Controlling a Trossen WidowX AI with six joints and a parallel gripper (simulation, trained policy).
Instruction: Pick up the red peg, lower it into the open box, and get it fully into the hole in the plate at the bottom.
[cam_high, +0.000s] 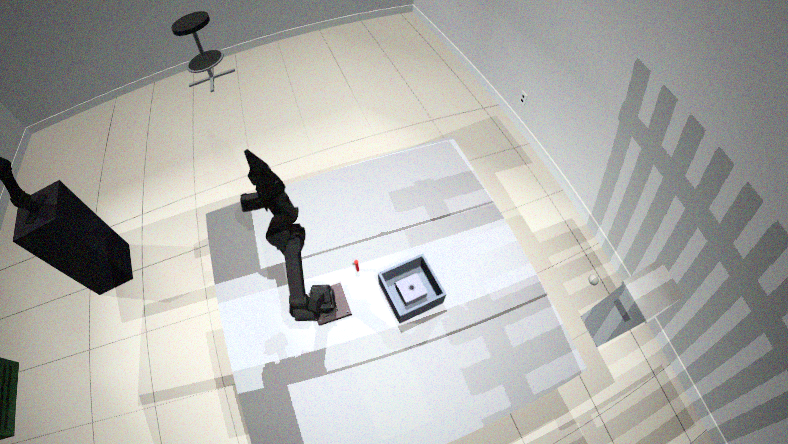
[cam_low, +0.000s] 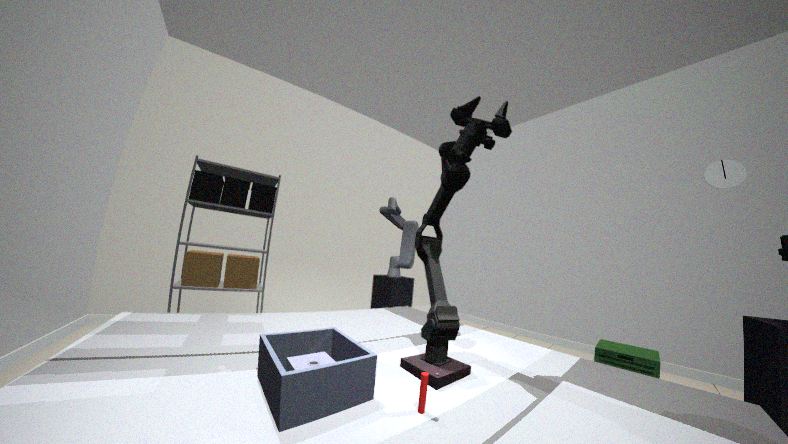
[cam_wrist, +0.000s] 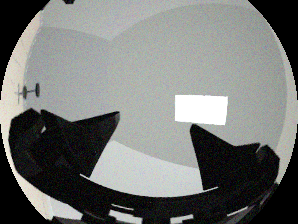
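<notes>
Right now the red peg is 74 cm below my gripper tip, 20 cm ahead of it and 4 cm to the right of it. Also, from my gripper tip: grey box 75 cm below, 34 cm ahead, 22 cm to the right.
</notes>
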